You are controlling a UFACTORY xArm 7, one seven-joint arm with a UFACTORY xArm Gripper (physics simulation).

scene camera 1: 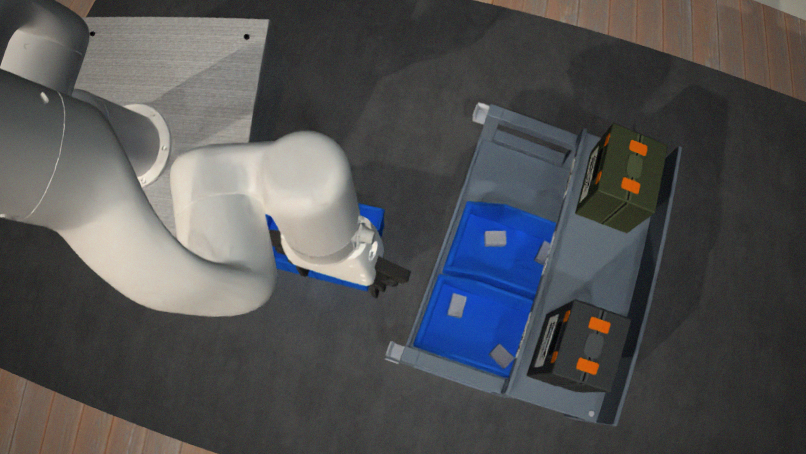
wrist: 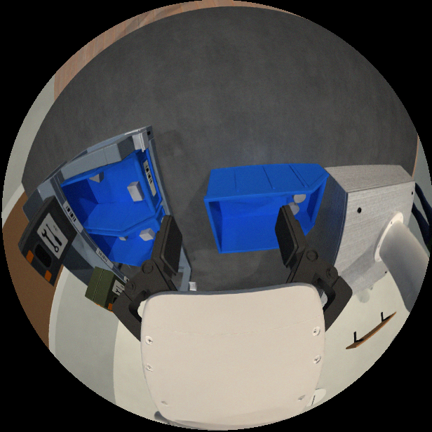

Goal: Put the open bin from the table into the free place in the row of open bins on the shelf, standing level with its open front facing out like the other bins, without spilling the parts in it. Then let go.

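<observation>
The blue open bin stands on the table, largely hidden under the arm in the scene view. Grey round parts lie inside it near its lower, sloped end, partly behind a finger. My gripper is open and empty, above the bin; in the wrist view the right finger overlaps the bin and the left finger is off its side. The grey shelf holds two blue bins side by side, one at the end and one in the middle. The free place is beside the middle bin.
A green case and a dark grey case stand on the shelf's other tier, behind the row. A metal base plate lies near the bin's sloped end. A raised rail borders the free place.
</observation>
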